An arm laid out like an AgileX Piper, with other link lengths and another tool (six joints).
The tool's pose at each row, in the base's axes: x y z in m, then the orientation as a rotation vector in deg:
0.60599 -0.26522 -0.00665 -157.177 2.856 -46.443
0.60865 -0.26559 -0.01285 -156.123 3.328 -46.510
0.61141 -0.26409 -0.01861 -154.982 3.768 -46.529
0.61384 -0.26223 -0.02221 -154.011 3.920 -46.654
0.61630 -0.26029 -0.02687 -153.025 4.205 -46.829
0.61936 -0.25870 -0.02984 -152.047 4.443 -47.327
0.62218 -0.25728 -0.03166 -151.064 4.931 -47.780
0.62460 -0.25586 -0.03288 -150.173 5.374 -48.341
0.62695 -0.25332 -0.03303 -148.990 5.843 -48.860
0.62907 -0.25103 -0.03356 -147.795 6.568 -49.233
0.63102 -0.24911 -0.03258 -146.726 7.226 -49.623
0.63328 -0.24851 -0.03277 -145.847 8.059 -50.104
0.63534 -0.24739 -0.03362 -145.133 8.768 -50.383
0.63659 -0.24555 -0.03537 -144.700 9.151 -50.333
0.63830 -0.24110 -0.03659 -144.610 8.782 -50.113
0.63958 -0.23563 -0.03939 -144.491 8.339 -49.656
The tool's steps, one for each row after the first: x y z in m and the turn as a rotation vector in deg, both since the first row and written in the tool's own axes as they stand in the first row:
-0.00099 0.00218 0.00632 0.862 0.280 0.569
-0.00188 0.00245 0.01281 1.819 0.544 1.150
-0.00194 0.00177 0.01749 2.655 0.822 1.481
-0.00254 0.00130 0.02305 3.462 1.153 1.895
-0.00171 0.00073 0.02749 4.191 1.697 2.220
-0.00045 0.00000 0.03083 4.877 2.242 2.721
0.00078 -0.00092 0.03347 5.456 2.841 3.149
0.00240 -0.00321 0.03551 6.303 3.477 3.679
0.00365 -0.00516 0.03766 7.132 4.048 4.411
0.00559 -0.00719 0.03841 7.851 4.603 5.065
0.00733 -0.00761 0.03993 8.323 5.202 5.770
0.00849 -0.00836 0.04201 8.723 5.618 6.387
0.00842 -0.00958 0.04456 9.033 5.716 6.772
0.00872 -0.01344 0.04760 9.268 5.547 6.589
0.00771 -0.01787 0.05193 9.609 5.212 6.407

